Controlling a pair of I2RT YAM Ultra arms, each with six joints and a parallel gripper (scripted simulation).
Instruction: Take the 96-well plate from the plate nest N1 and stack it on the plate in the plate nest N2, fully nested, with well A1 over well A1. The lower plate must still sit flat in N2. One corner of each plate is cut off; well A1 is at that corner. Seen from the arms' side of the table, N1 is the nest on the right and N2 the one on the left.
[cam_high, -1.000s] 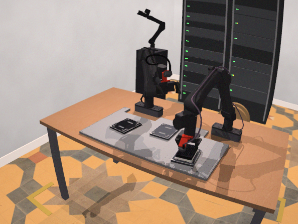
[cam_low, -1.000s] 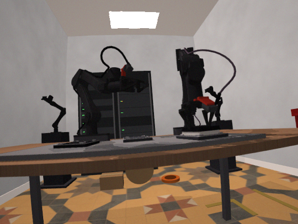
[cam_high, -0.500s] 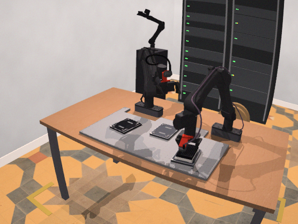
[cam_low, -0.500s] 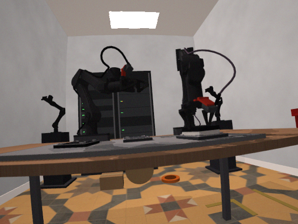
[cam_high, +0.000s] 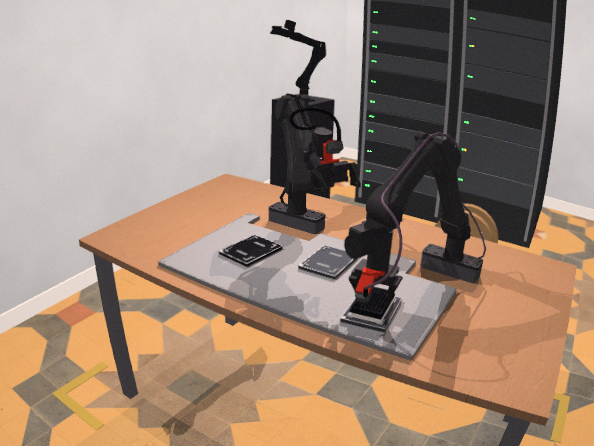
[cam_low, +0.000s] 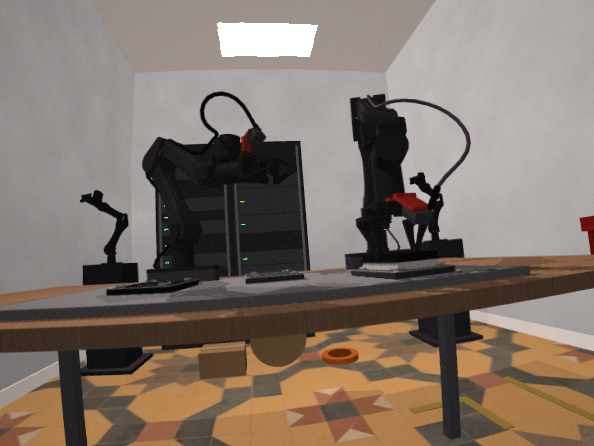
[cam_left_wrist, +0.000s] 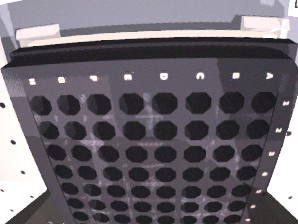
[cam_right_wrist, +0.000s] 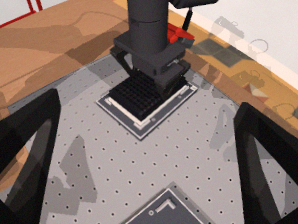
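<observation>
Now: left hand 10 mm above the black 96-well plate. Round my left hand: white 96-well plate (20 mm below).
</observation>
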